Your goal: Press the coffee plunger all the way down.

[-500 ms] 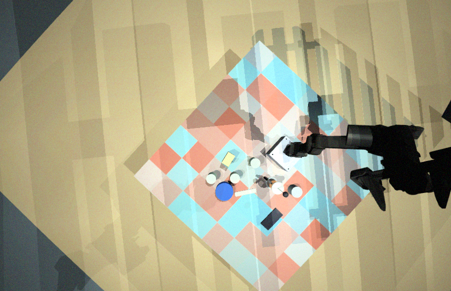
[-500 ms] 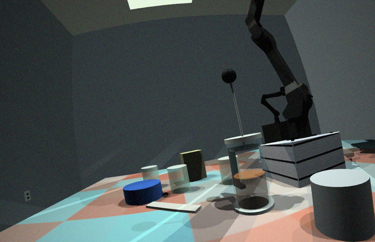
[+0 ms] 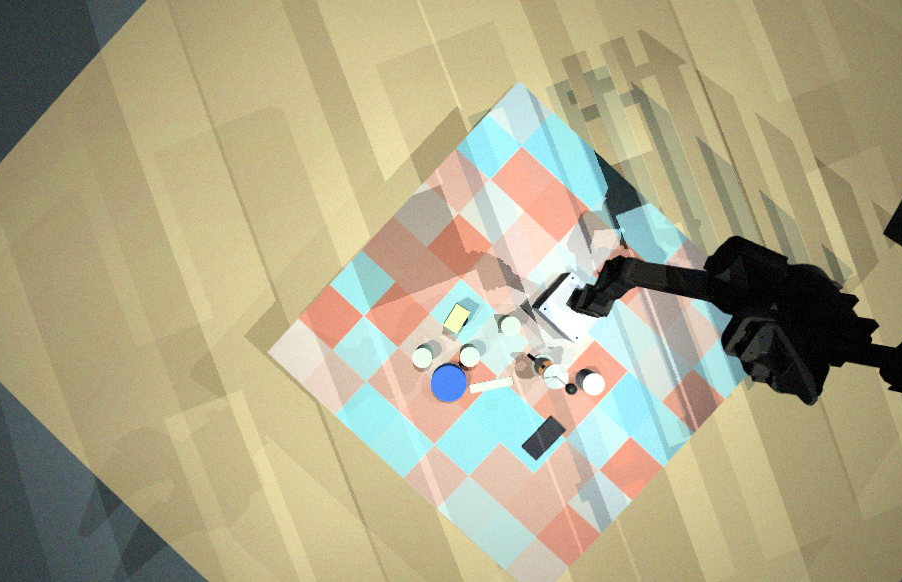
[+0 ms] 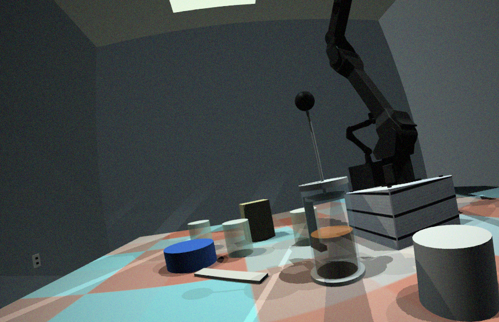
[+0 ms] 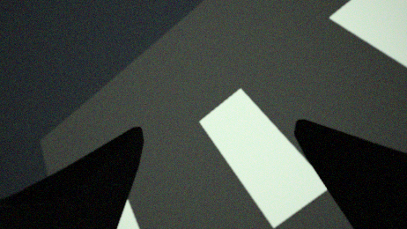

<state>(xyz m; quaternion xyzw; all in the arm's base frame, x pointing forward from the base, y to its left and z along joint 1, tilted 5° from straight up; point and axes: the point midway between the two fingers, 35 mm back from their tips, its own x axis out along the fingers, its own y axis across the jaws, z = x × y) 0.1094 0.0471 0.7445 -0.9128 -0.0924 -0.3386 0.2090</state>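
The coffee press lies 74 cm below my gripper tip, 15 cm ahead of it and 2 cm to the left of it. The rest, counted from my gripper tip: olive block (82 cm below, 31 cm to the right, 17 cm ahead); blue puck (85 cm below, 37 cm ahead, 22 cm to the right).
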